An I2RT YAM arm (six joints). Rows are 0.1 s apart.
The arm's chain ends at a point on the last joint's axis. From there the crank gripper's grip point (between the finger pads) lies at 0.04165 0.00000 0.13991 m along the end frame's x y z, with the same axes.
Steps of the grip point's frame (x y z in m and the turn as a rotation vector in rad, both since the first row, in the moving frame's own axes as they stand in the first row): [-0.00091, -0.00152, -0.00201, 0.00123, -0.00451, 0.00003]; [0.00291, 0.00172, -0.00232, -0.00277, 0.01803, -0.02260]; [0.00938, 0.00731, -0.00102, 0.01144, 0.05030, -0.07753]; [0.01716, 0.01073, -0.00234, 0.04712, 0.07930, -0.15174]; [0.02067, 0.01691, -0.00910, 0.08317, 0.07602, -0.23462]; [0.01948, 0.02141, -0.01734, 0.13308, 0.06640, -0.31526]
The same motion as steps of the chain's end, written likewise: [-0.00028, -0.00135, -0.00220, 0.00123, -0.00451, 0.00003]; [0.00040, 0.00230, -0.00155, -0.00277, 0.01803, -0.02260]; [0.00259, 0.01239, 0.00128, 0.01144, 0.05030, -0.07753]; [0.00723, 0.02434, 0.00169, 0.04712, 0.07930, -0.15174]; [0.01277, 0.03919, -0.00468, 0.08317, 0.07602, -0.23462]; [0.01542, 0.05379, -0.01223, 0.13308, 0.06640, -0.31526]
